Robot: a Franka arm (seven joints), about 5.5 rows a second.
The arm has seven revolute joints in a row. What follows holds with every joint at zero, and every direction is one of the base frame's. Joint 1 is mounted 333 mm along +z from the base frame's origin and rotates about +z. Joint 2 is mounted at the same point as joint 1 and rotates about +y. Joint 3 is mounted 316 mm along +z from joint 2 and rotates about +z. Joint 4 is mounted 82.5 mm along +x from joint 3 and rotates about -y. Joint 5 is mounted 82.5 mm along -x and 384 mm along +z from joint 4 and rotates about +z. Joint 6 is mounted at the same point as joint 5 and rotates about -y. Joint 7 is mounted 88 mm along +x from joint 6 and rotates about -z. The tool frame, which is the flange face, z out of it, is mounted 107 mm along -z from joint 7; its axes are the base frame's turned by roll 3.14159, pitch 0 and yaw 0 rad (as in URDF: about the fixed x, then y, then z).
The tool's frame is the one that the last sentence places.
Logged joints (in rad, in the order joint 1, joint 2, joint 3, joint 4, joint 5, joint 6, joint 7), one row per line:
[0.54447 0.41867 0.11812 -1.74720 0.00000 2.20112 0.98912]
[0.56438 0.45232 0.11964 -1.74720 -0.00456 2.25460 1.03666]
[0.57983 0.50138 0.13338 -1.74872 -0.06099 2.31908 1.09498]
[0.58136 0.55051 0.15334 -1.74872 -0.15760 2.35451 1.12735]
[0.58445 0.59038 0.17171 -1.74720 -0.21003 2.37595 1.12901]
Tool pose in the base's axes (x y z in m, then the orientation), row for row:
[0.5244 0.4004 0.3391 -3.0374 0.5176 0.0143]
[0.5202 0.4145 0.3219 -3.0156 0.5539 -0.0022]
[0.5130 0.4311 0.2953 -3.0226 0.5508 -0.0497]
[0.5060 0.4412 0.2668 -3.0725 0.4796 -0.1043]
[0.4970 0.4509 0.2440 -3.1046 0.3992 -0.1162]
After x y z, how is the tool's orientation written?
As a rotation vector, in radians.
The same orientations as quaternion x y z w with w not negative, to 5 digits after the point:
[-0.98533 0.16791 0.00464 0.03018]
[-0.98284 0.18053 -0.00072 0.03776]
[-0.98309 0.17915 -0.01616 0.03440]
[-0.98737 0.15412 -0.03352 0.01507]
[-0.99114 0.12744 -0.03710 0.00464]

